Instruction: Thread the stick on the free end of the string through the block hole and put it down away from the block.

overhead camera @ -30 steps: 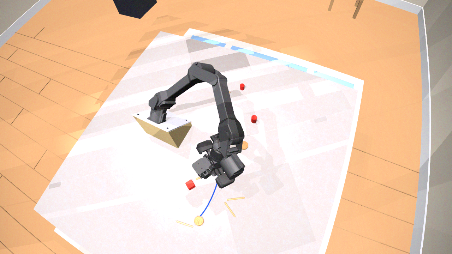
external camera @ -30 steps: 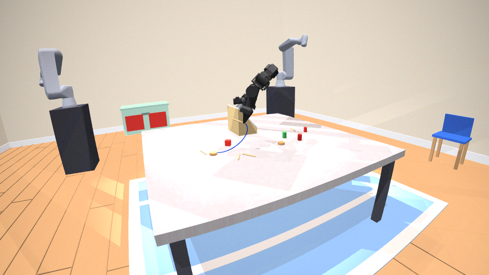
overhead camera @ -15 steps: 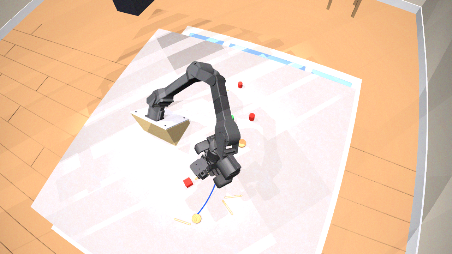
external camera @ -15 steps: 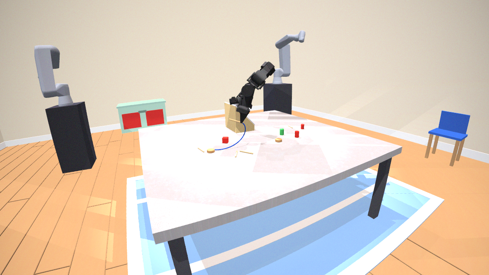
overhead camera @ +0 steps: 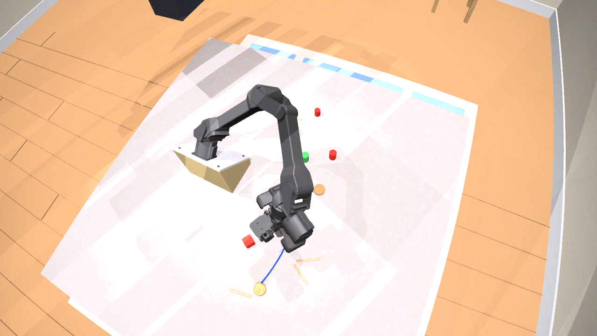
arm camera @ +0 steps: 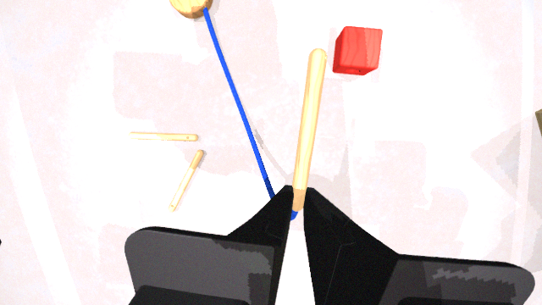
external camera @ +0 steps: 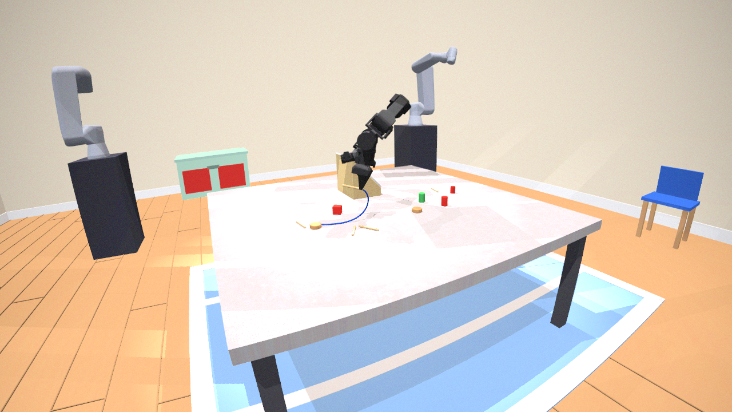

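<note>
Right now my gripper tip is 90 mm past the red cube, 60 mm to the left of it and 90 mm above it. The rest, counted from my gripper tip: green cylinder 60 mm behind, 310 mm to the left, 90 mm below; then round wooden button 10 mm ahead, 180 mm to the right, 100 mm below; then thin wooden stick 10 mm behind, 10 mm to the right.
</note>
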